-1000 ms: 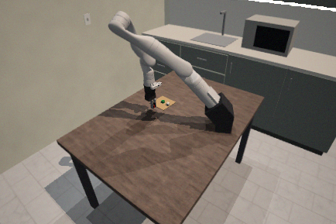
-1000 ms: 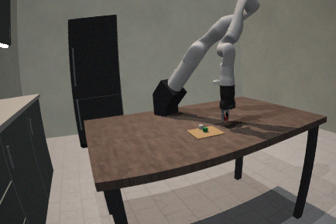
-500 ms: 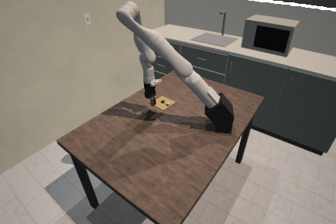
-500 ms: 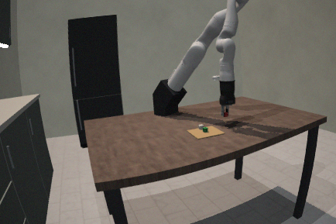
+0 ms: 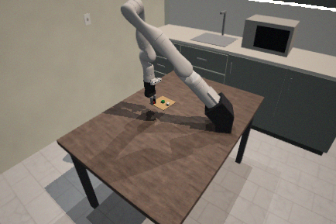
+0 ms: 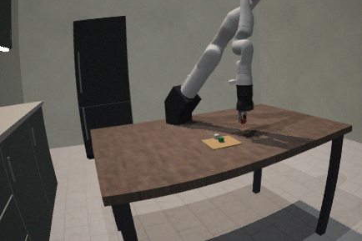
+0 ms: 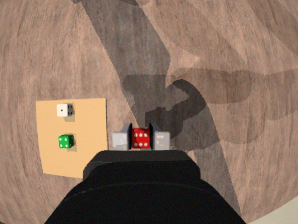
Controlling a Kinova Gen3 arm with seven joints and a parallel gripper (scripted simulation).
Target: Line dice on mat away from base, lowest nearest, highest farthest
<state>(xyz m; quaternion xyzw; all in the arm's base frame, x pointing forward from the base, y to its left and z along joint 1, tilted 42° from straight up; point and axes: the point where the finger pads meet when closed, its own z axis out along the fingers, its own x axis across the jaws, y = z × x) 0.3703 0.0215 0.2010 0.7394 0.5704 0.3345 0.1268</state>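
Right now my hand is 13 cm to the left of the green die, 7 cm above it and 1 cm short of it. From my hand the other things lie so: red die 1 cm below; white die 12 cm to the right, 7 cm below, 4 cm behind; tan mat 13 cm to the right, 8 cm below, 1 cm ahead.
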